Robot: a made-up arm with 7 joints.
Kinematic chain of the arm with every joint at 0, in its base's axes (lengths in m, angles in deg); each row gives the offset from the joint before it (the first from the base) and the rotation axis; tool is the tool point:
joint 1: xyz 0 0 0.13 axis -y
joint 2: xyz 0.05 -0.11 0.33 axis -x
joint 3: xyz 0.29 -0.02 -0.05 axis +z
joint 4: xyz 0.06 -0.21 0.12 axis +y
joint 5: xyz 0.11 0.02 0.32 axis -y
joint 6: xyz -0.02 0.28 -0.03 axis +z
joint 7: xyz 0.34 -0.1 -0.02 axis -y
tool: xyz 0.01 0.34 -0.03
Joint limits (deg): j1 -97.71..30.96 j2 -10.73..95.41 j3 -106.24..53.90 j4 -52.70..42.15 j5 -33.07..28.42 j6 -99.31..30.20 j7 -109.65..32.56
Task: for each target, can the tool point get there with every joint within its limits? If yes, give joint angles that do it. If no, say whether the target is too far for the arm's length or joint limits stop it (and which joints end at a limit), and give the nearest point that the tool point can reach.
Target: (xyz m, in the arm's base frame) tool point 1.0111 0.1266 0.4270
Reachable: yes | joints -41.87 69.49 -39.14 -3.92 17.01 -79.41 -26.24
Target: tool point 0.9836 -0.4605 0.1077
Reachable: yes | joints -72.09 0.14 -93.20 -28.11 14.20 -49.33 -53.33
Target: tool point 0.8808 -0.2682 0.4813
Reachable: yes | joints -19.98 63.05 -29.31 25.41 -21.98 -61.58 -9.58
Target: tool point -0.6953 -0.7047 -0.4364
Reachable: no: joint limits stop it (at a limit: joint 1, joint 2, joint 3, joint 4, joint 7) | nearest point -0.3349 -0.2398 -0.3783 | short by 0.591 m
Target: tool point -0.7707 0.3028 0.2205
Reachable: no: joint limits stop it (at a limit: joint 1, joint 2, joint 3, joint 5, joint 7) | nearest point -0.3471 0.1811 -0.0577 | short by 0.521 m
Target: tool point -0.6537 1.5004 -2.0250
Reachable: no: too far | nearest point 0.0107 0.3904 -0.7905 | short by 1.788 m
